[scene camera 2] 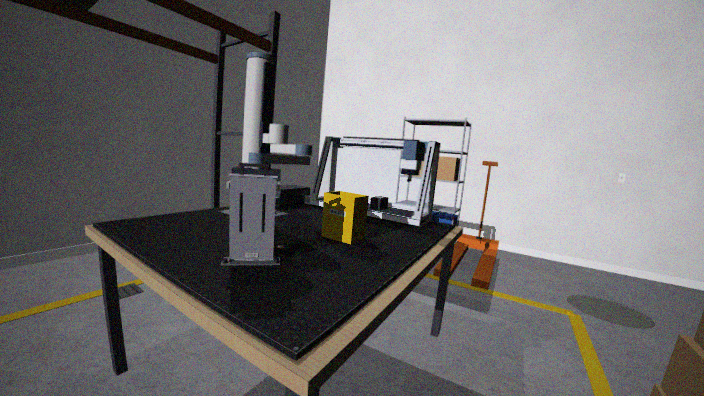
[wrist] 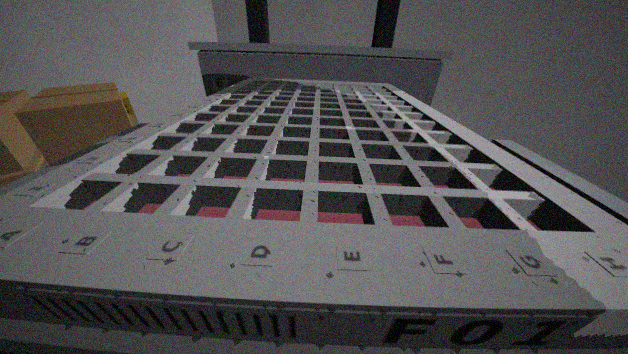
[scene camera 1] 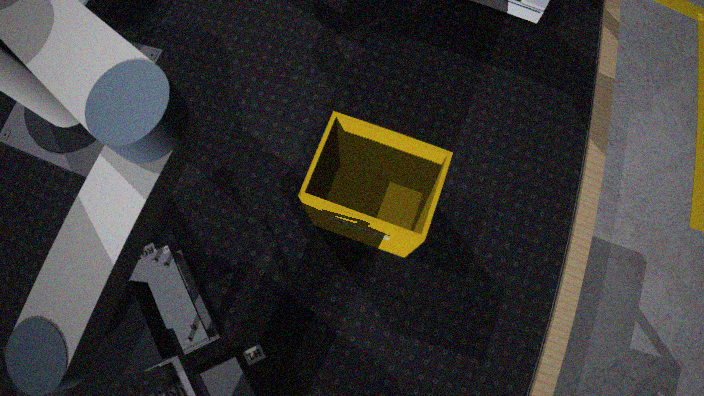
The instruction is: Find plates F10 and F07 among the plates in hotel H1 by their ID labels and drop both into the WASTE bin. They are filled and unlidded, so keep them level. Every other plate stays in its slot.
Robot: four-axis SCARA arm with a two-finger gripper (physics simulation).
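Frame: origin at the arm's base, x left, y back, z up, level; metres.
Seen in the pictures: gripper, fingertip midpoint: [wrist: 322, 150].
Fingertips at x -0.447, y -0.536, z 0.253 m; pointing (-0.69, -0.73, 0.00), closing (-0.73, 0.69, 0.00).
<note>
Offsets run from my fingertips to a thing's middle. "pt": to the spot under its first point.
Plate F01 {dz +0.019, dx +0.019, dy +0.015 m} [wrist: 260, 295] fills the wrist view, its ID on the front edge, with reddish filled wells. It looks level. My gripper [wrist: 322, 150] is open, with parts of its fingers showing beyond plate F01's left and right sides and the rest hidden behind it. Hotel H1 {dz -0.079, dx -0.009, dy -0.014 m} [scene camera 2: 251, 215] is the tall grey tower near the table's front, seen from behind; its H1 tag {pt dz -0.239, dx +0.129, dy -0.011 m} [scene camera 1: 254, 354] shows at the bottom of scene camera 1. The labels of F10 and F07 do not show. The yellow WASTE bin {dz -0.140, dx +0.421, dy -0.110 m} [scene camera 1: 407, 242] [scene camera 2: 358, 220] stands upright beyond the hotel, to its right in scene camera 2.
The white arm [scene camera 1: 80, 225] [scene camera 2: 254, 110] reaches over the lower left in scene camera 1. A grey plate nest {dz -0.205, dx +0.146, dy +0.152 m} [scene camera 1: 172, 300] lies near the H1 tag. A gantry machine [scene camera 2: 380, 143] stands at the table's far side. Cardboard boxes [wrist: 80, 117] show at left in the wrist view.
</note>
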